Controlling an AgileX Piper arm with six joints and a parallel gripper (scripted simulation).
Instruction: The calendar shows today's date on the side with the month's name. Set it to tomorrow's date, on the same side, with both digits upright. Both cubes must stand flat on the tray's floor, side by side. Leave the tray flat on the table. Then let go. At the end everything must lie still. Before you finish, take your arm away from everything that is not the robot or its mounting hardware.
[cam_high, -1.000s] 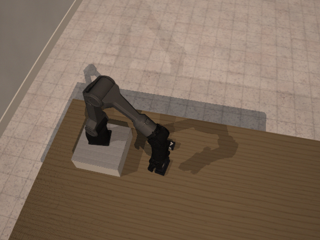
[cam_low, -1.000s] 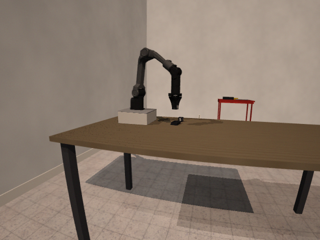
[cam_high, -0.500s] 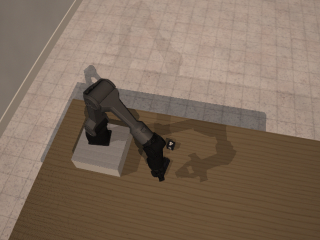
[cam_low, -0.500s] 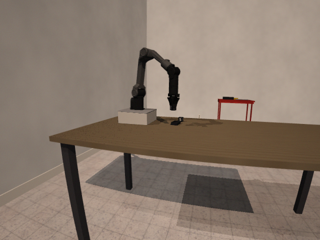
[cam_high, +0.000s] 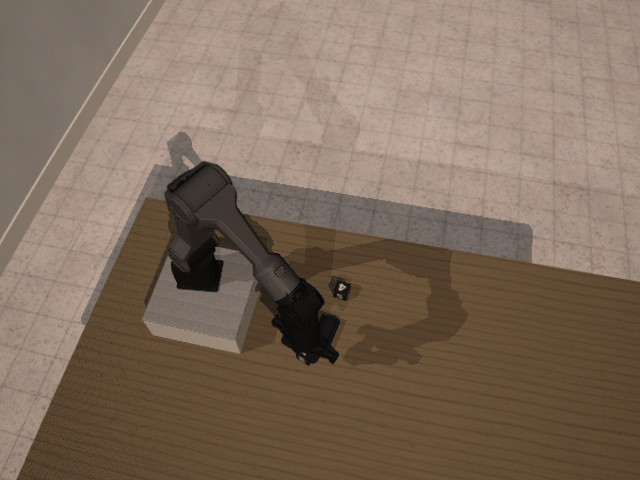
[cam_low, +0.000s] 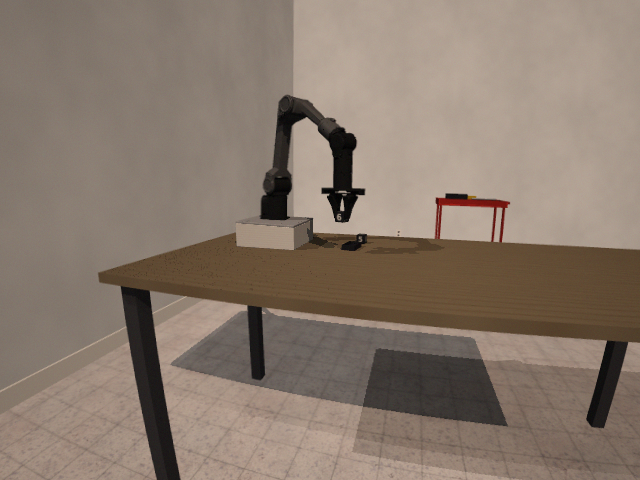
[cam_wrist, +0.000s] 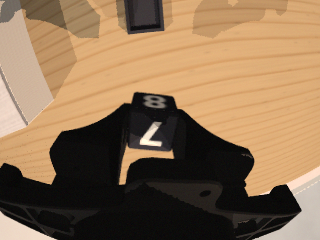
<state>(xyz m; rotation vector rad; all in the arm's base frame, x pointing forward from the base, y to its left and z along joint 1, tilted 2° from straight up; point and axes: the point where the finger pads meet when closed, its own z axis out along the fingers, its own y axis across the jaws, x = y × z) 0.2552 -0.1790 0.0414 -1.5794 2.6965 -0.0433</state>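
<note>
Right now my hand is 110 mm above the tray, 100 mm to the right of it and 30 mm short of it. Round my hand: black number cube right at my hand.
</note>
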